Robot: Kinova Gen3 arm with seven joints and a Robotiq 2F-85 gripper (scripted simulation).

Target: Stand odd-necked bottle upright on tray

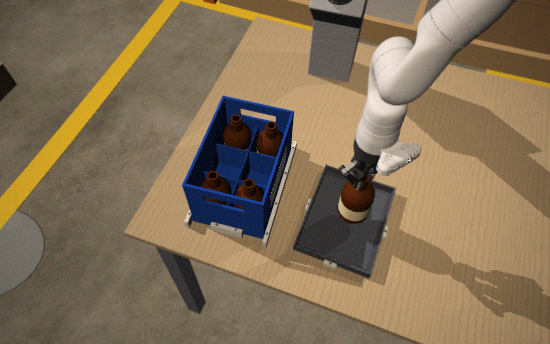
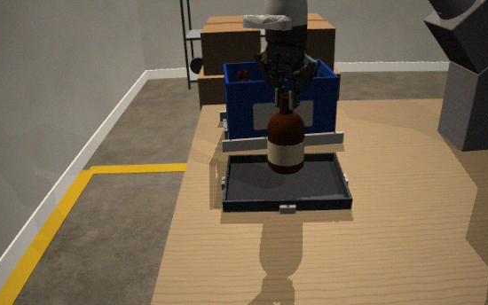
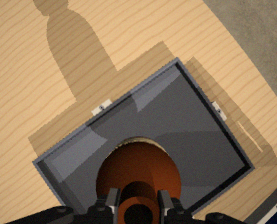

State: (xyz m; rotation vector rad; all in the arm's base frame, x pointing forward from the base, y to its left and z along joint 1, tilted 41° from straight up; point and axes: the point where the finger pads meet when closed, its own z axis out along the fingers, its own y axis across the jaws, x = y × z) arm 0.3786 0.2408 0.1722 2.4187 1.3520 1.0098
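My gripper is now 19 cm above the dark grey tray and 1 cm to the left of it. Also, from my hand: blue crate: 28 cm to the right, 12 cm below, 5 cm ahead.
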